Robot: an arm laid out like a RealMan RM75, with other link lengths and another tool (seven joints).
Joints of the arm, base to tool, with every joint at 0 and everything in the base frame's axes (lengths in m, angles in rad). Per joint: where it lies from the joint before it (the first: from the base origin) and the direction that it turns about. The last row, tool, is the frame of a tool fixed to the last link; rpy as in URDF.
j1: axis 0 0 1 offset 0 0 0.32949
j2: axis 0 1 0 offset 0 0 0
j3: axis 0 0 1 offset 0 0 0.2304
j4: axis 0 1 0 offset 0 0 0
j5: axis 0 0 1 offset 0 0 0.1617
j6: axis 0 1 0 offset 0 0 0
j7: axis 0 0 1 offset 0 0 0.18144
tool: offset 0.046 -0.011 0.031 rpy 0 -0.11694 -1.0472
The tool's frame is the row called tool.
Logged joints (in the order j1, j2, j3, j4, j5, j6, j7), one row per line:
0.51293, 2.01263, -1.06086, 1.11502, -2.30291, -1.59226, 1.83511
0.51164, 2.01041, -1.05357, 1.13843, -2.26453, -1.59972, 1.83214
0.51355, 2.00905, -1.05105, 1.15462, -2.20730, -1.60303, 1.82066
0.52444, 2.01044, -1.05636, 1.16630, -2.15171, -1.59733, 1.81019
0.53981, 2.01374, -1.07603, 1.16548, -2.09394, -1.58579, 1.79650
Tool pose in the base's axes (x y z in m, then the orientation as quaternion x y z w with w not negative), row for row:
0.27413, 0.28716, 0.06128, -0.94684, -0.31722, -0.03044, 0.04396
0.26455, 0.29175, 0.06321, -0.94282, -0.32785, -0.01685, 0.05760
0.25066, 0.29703, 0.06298, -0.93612, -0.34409, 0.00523, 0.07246
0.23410, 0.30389, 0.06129, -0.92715, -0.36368, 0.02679, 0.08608
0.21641, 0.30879, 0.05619, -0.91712, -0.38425, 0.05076, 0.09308
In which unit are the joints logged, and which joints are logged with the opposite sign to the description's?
The joints are logged in radians. Opposite sign: j4.
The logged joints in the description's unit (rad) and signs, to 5 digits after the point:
0.51293, 2.01263, -1.06086, -1.11502, -2.30291, -1.59226, 1.83511
0.51164, 2.01041, -1.05357, -1.13843, -2.26453, -1.59972, 1.83214
0.51355, 2.00905, -1.05105, -1.15462, -2.20730, -1.60303, 1.82066
0.52444, 2.01044, -1.05636, -1.16630, -2.15171, -1.59733, 1.81019
0.53981, 2.01374, -1.07603, -1.16548, -2.09394, -1.58579, 1.79650

